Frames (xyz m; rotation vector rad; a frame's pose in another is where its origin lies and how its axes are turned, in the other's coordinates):
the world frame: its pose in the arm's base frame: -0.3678 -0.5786 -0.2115 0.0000 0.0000 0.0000
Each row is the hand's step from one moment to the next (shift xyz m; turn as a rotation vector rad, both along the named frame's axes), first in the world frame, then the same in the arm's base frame.
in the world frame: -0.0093 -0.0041 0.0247 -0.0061 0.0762 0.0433
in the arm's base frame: -0.0093 -0.0041 0.0247 -0.0061 0.0762 0.0433
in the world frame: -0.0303 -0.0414 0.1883 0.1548 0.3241 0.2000
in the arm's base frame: -0.0303 -0.0414 0.1883 0.1548 0.3241 0.2000
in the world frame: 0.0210 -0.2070 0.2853 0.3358 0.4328 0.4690
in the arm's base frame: 0.0210 -0.2070 0.2853 0.3358 0.4328 0.4690
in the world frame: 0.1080 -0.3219 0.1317 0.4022 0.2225 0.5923
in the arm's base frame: 0.1080 -0.3219 0.1317 0.4022 0.2225 0.5923
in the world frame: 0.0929 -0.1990 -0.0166 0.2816 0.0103 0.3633
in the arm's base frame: 0.0929 -0.1990 -0.0166 0.2816 0.0103 0.3633
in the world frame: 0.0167 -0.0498 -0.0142 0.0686 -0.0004 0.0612
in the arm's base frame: 0.0167 -0.0498 -0.0142 0.0686 -0.0004 0.0612
